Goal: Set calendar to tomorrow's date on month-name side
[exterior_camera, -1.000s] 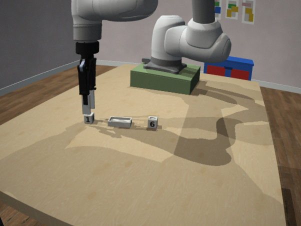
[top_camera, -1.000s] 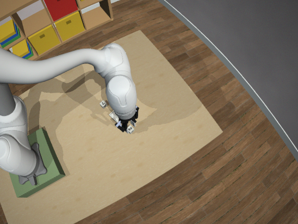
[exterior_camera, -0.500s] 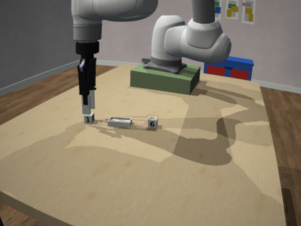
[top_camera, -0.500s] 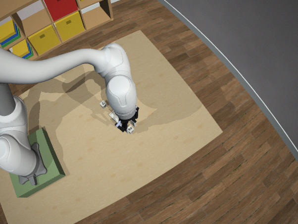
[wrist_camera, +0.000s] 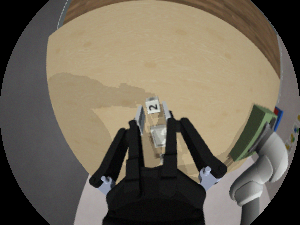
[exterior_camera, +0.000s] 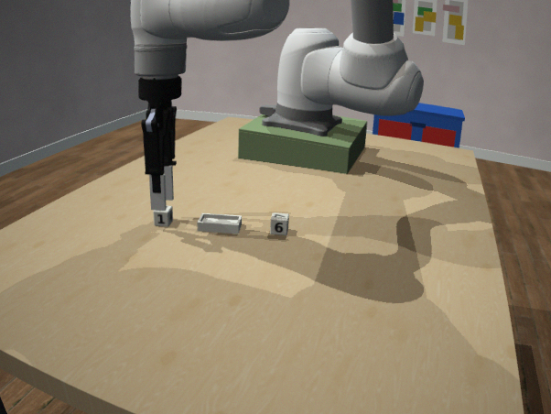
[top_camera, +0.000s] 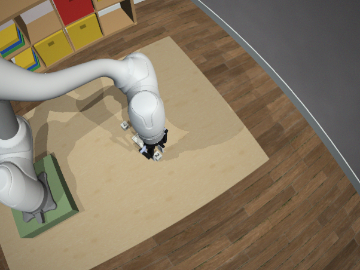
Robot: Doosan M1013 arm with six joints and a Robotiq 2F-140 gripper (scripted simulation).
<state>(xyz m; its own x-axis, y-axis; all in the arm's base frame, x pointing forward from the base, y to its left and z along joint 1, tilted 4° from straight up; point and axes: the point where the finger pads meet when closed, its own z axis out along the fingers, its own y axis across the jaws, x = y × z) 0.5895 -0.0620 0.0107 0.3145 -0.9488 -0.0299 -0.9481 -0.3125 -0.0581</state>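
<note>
My hand is 100 mm to the right of the grey tray, 60 mm above it and 30 mm past it.
</note>
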